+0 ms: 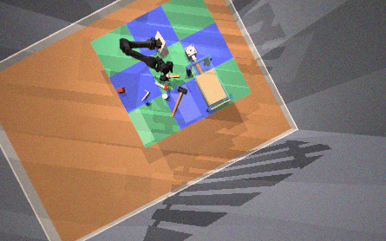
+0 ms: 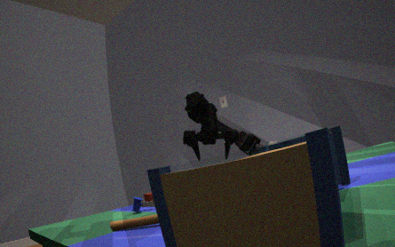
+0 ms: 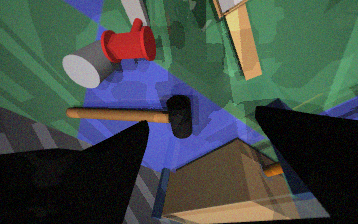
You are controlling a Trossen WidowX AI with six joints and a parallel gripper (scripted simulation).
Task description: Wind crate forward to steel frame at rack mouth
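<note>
Right now the red grip is 2 cm ahead of my gripper tip, 10 cm to the right of it and 11 cm below it. Round my gripper tip: blue-framed guard cubby (25 cm ahead, 29 cm to the left, 8 cm below); winch (17 cm behind, 31 cm to the left, 13 cm below); blue piece (4 cm ahead, 36 cm to the right, 13 cm below).
</note>
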